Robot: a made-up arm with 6 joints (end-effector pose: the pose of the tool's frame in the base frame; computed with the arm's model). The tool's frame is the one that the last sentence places.
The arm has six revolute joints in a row. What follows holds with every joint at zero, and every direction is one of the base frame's. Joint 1 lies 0.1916 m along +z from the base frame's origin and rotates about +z. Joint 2 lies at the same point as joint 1 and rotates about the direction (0.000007, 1, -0.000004). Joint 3 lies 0.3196 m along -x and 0.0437 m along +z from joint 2 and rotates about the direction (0.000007, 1, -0.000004). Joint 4 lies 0.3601 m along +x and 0.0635 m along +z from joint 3 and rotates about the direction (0.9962, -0.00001, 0.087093). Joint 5 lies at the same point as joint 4 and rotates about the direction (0.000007, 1, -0.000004). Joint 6 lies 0.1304 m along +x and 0.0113 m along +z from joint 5 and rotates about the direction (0.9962, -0.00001, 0.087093). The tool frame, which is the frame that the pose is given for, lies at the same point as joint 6; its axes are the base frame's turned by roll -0.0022, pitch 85.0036 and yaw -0.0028 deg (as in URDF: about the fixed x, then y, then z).
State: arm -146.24 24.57 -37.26 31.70 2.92 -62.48
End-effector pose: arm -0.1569 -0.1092 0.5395 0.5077 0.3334 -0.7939 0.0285
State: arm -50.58 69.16 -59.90 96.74 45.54 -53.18
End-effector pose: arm 0.3162 -0.2384 0.5147 0.2941 0.6307 0.2407 0.6766
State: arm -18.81 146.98 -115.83 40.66 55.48 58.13
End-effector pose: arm 0.6505 -0.1473 0.0911 -0.7192 -0.6230 -0.3054 0.0365
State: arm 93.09 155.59 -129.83 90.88 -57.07 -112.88
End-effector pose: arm 0.0704 0.7319 0.1577 -0.4680 0.6192 -0.0332 0.6297
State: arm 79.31 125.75 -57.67 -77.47 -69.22 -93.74
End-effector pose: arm -0.0320 0.4744 0.0856 -0.5557 -0.5509 0.1511 0.6041
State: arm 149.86 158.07 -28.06 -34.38 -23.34 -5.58
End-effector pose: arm -0.0976 0.0229 -0.1692 0.9835 0.0500 0.0483 0.1669
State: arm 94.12 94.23 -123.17 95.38 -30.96 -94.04
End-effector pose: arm 0.0346 0.4519 0.7944 -0.1821 0.4975 0.5368 0.6567
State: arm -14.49 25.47 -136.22 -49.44 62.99 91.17
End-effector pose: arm -0.4232 0.0178 0.7692 0.4078 -0.0578 0.2995 0.8606
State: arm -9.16 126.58 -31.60 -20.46 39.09 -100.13
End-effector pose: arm 0.1733 -0.0572 -0.0436 0.7787 -0.5309 -0.2340 0.2389
